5 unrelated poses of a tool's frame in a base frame.
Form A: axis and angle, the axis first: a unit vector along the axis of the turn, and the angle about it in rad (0 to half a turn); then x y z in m.
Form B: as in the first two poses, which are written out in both.
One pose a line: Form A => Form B
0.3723 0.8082 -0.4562 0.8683 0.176 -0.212 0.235 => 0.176 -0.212 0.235 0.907 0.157 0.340 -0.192
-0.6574 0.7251 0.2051 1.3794 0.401 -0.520 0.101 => 0.401 -0.520 0.101 0.771 -0.418 0.461 0.131
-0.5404 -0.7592 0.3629 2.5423 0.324 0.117 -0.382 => 0.324 0.117 -0.382 0.295 -0.516 -0.725 0.347
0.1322 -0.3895 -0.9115 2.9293 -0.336 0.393 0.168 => -0.336 0.393 0.168 0.106 0.131 -0.387 -0.906
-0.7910 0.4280 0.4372 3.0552 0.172 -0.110 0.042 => 0.172 -0.110 0.042 0.043 -0.790 0.428 0.437
